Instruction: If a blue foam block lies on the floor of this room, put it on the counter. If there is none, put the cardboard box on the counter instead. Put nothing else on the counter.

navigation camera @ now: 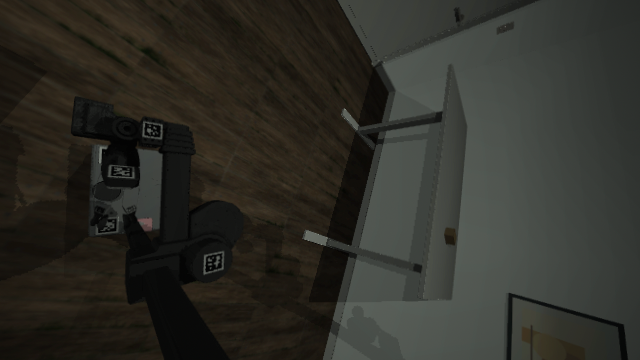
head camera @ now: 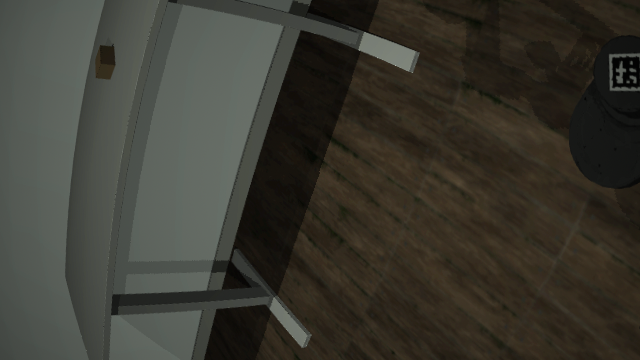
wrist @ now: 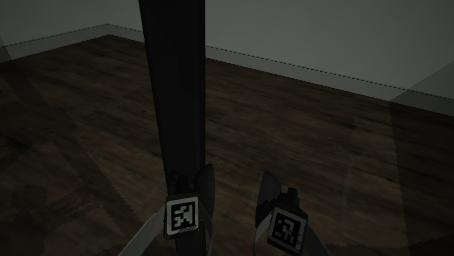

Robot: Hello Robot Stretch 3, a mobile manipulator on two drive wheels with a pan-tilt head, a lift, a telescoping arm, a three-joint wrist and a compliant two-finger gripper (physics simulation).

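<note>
No blue foam block shows on the stretches of floor in view. A small brown box-shaped object [head camera: 105, 62] [navigation camera: 450, 236] sits on a long, pale table [head camera: 95, 175] [navigation camera: 452, 165] against the wall; the frames do not show clearly whether it is the cardboard box. Whether this table is the counter cannot be told. My gripper [wrist: 236, 185] is open, with no object between its fingers, above the wooden floor in the wrist view and well away from the table.
The table's white legs [head camera: 389, 51] [navigation camera: 316, 237] reach out over the floor. A framed picture [navigation camera: 565, 309] hangs on the wall beside the table. A dark upright post [wrist: 180, 100] stands behind the left finger in the wrist view. My pale base [navigation camera: 150, 175] stands on the wooden floor.
</note>
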